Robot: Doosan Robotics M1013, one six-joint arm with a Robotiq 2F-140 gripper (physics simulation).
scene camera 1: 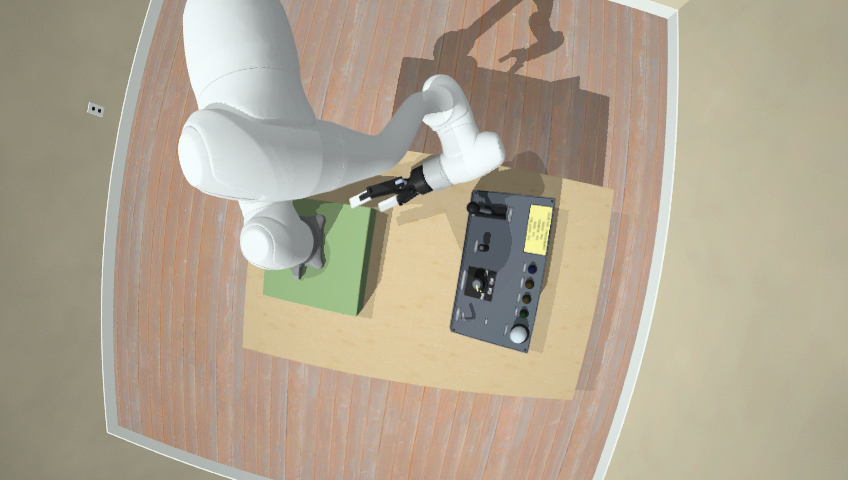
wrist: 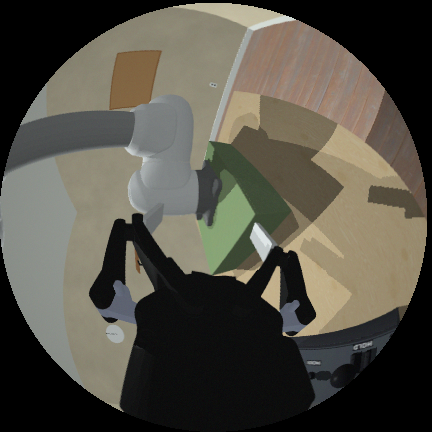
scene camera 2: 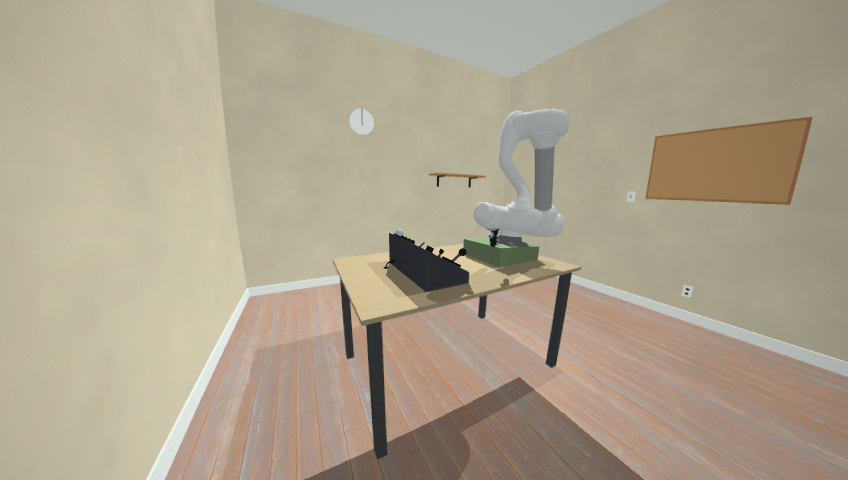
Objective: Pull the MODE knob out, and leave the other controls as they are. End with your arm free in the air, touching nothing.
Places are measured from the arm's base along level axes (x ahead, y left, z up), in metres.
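Pixels of known places: gripper, fingertip midpoint: (scene camera 1: 366, 205) (wrist: 208, 221) (scene camera 2: 501, 233); arm's base at its link origin: (scene camera 1: 300, 240) (wrist: 208, 191) (scene camera 2: 509, 243).
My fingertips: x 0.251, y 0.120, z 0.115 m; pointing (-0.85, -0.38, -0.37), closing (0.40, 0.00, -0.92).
Observation:
For each thing: its middle in the pictures, then the offset to it from my fingertips. "spot": a spot on its surface instead.
- round knob with a light pointer, body centre: (scene camera 1: 476, 284) dx +0.350, dy -0.229, dz -0.090 m
- black ball lever at the middle of its body: (scene camera 1: 472, 207) dx +0.320, dy +0.015, dz -0.070 m
- small toggle at the middle of its body: (scene camera 1: 484, 248) dx +0.371, dy -0.111, dz -0.105 m
- white dome button at a spot on its surface: (scene camera 1: 518, 334) spot: dx +0.478, dy -0.364, dz +0.007 m
- yellow note at a spot on its surface: (scene camera 1: 538, 230) spot: dx +0.528, dy -0.044, dz -0.038 m
The dark control panel (scene camera 1: 505, 309) (scene camera 2: 410, 264) (wrist: 325, 345) stands on the table. A round knob with a light pointer (scene camera 1: 477, 284) sits on a black square plate with small labels; it looks like the MODE knob, but its name is unreadable and I cannot tell how far out it stands. The MODE knob cannot be made out in the wrist view. My gripper (scene camera 1: 373, 202) (scene camera 2: 493, 242) (wrist: 208, 221) is open, with no object between its fingers. It hangs in the air over the side of the green block nearer the panel, well apart from the panel.
The panel also carries a black ball lever (scene camera 1: 473, 207) (wrist: 345, 375), a small toggle (scene camera 1: 483, 246), a white dome button (scene camera 1: 518, 334), several dark round buttons and a yellow note (scene camera 1: 538, 230). The arm's base stands on a green block (scene camera 1: 342, 285) (scene camera 2: 516, 256) (wrist: 230, 240).

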